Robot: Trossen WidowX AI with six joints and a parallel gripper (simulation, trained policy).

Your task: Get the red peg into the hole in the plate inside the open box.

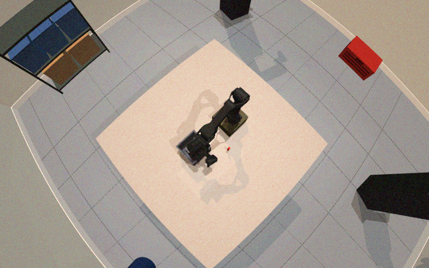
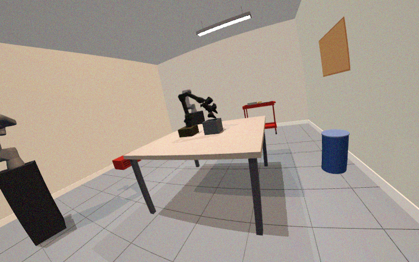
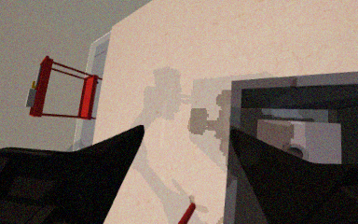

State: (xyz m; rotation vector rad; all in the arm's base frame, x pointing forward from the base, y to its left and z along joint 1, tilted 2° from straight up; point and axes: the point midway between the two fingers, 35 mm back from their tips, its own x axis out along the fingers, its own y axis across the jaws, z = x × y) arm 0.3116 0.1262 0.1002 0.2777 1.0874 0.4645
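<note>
My gripper tip is 190 mm past the red peg and 120 mm above it. Also, from my gripper tip: plate: 120 mm to the right, 120 mm below.
</note>
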